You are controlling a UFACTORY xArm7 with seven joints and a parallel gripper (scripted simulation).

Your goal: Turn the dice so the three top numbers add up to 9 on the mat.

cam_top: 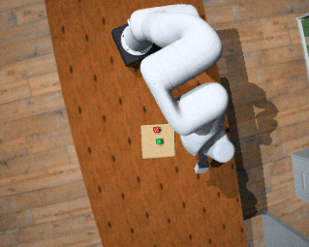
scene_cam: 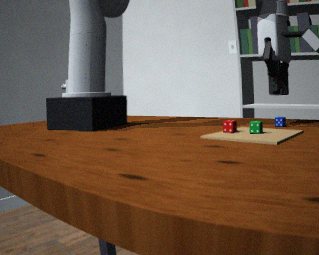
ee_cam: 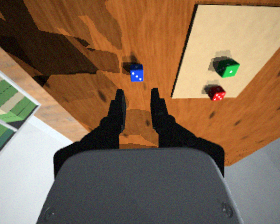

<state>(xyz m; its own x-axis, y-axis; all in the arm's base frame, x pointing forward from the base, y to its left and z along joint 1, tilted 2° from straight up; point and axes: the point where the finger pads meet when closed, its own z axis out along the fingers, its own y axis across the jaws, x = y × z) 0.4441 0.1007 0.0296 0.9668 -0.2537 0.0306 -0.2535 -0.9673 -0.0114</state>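
Now: the blue die 8 cm below my hand. From my hand the other things lie so: red die 8 cm behind, 13 cm to the right, 7 cm below; tan mat 3 cm behind, 14 cm to the right, 9 cm below; green die 3 cm behind, 14 cm to the right, 7 cm below.
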